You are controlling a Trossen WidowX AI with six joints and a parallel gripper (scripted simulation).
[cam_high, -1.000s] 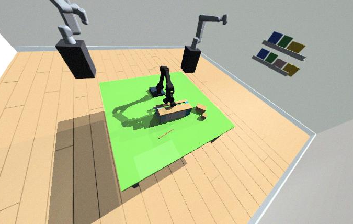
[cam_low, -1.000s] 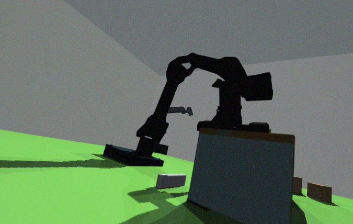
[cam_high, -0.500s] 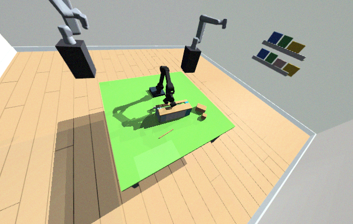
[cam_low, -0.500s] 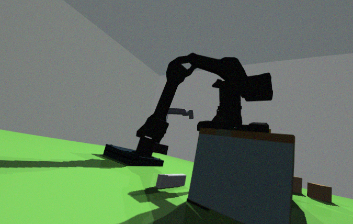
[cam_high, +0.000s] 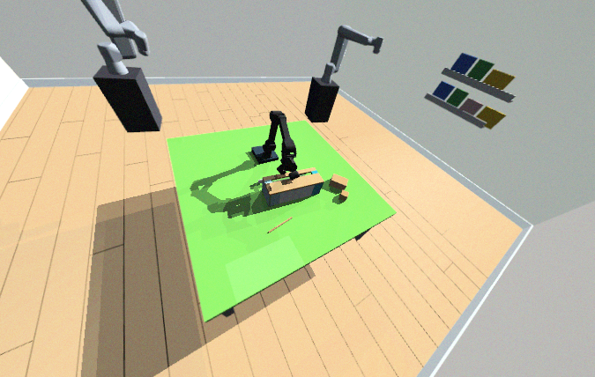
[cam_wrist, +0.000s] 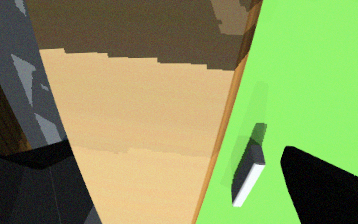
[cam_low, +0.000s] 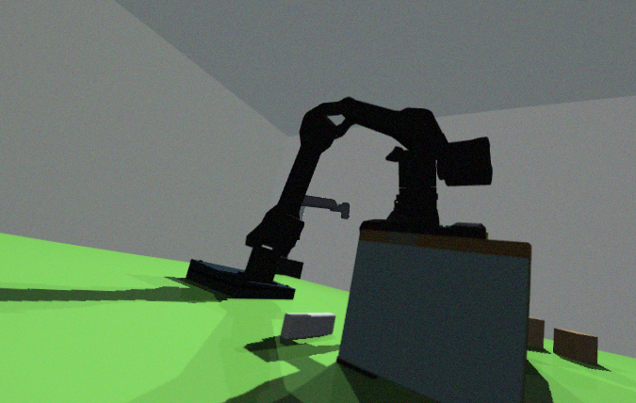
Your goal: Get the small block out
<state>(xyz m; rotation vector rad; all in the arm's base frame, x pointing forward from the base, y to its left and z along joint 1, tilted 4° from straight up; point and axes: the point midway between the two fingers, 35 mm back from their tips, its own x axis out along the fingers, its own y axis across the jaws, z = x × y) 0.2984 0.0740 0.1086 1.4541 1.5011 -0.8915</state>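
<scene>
The blue block lies 6 cm ahead of my gripper tip and 2 cm to the left of it. Round my gripper tip: thin stick (30 cm ahead, 16 cm to the right, 8 cm below); then box (4 cm ahead, 2 cm to the right, 2 cm below).
</scene>
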